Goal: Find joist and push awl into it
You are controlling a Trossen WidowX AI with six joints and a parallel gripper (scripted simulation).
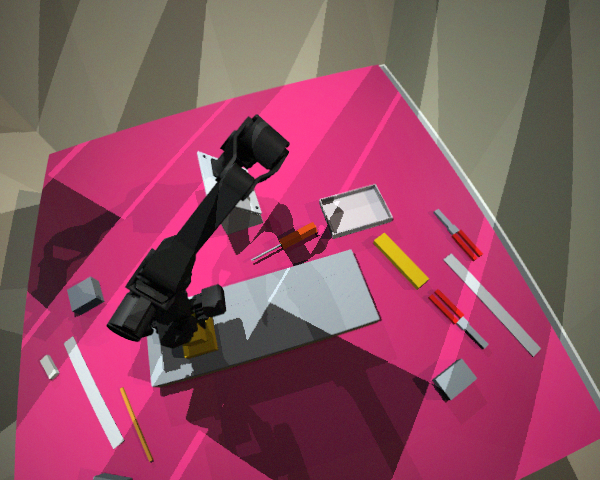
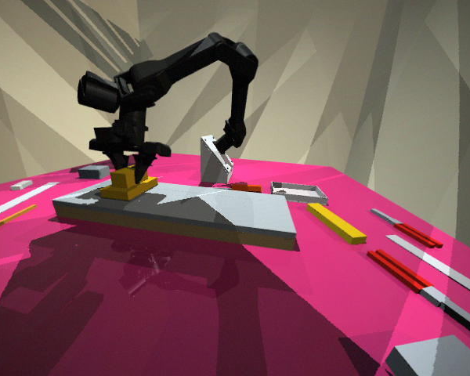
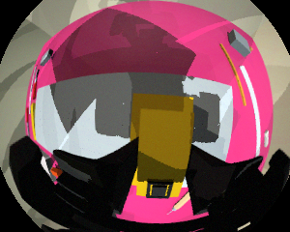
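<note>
Now: the grey tray 21 cm behind my gripper tip, 45 cm to the left of it and 5 cm below it. From my gripper tip the other things lie so: pencil 15 cm ahead, 19 cm to the right, 6 cm below; then yellow stud finder 2 cm behind, 2 cm above; then awl 19 cm behind, 7 cm to the right, 6 cm below.
</note>
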